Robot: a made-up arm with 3 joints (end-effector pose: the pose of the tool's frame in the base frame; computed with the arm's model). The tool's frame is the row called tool.
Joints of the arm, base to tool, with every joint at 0 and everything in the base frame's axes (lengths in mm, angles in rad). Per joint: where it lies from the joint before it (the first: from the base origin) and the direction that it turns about. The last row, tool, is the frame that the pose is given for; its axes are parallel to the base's.
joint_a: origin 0 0 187 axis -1 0 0
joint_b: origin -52 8 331 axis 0 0 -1
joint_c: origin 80 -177 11 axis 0 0 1
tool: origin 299 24 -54
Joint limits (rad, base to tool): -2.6..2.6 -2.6..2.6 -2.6..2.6
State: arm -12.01 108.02 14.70
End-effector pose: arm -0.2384 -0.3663 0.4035 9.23 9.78 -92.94
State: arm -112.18 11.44 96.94
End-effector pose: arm -0.0092 -0.3115 0.1881 87.94 -81.29 54.64
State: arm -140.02 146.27 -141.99
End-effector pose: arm -0.1459 -0.4933 0.2248 117.17 -84.72 30.82
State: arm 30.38 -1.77 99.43
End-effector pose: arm -0.0482 0.2511 0.3737 -21.98 26.76 98.55
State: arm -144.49 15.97 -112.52
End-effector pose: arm -0.1911 0.1853 -0.2990 68.79 142.59 -45.66
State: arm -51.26 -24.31 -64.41
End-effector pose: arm 0.3379 -0.4090 0.1374 49.09 17.92 -37.35
